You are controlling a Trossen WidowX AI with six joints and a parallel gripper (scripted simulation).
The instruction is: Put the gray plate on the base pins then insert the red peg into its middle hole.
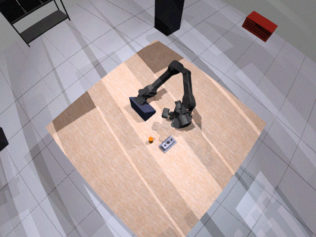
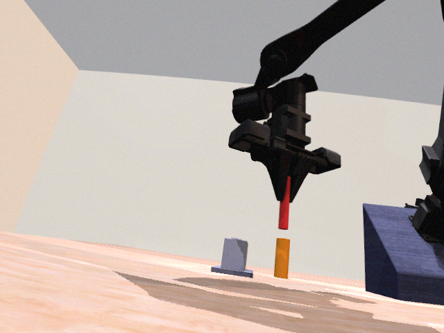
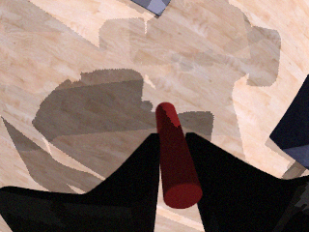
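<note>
The gray plate is 120 mm to the right of my gripper tip, 70 mm below it and 70 mm ahead of it. From my gripper tip the other things lie so: orange cylinder 200 mm to the right, 80 mm below, 30 mm behind; red peg right at my gripper tip; dark base 120 mm to the right, 110 mm below, 70 mm ahead.
</note>
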